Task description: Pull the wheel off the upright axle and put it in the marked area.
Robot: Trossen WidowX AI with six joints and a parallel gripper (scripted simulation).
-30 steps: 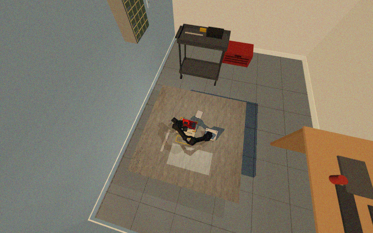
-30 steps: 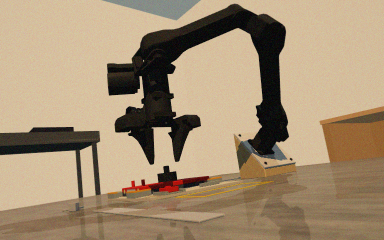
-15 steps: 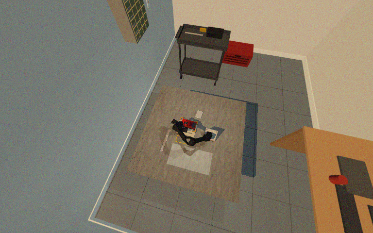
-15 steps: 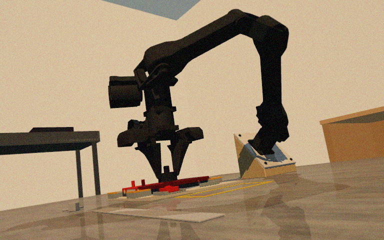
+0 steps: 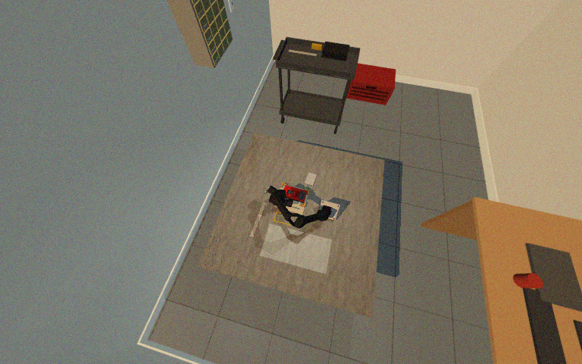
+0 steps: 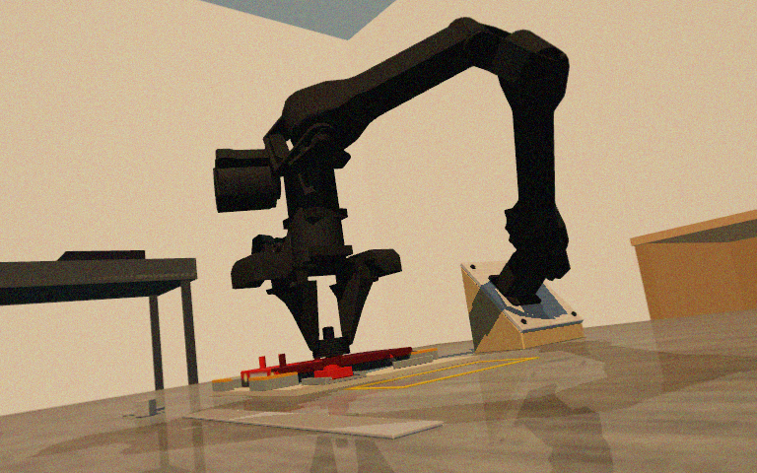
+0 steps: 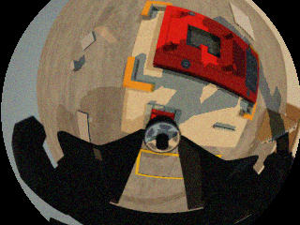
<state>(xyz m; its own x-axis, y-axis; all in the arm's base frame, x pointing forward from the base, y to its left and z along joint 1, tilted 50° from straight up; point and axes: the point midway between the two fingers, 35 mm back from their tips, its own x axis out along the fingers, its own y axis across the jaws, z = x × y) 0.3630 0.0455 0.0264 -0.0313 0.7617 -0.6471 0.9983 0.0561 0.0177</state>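
My gripper tip is now right at the wheel. From my gripper tip the other things lie so: black axle (right at my gripper tip); flat grey strip (15 cm ahead, 17 cm to the left, 4 cm below).
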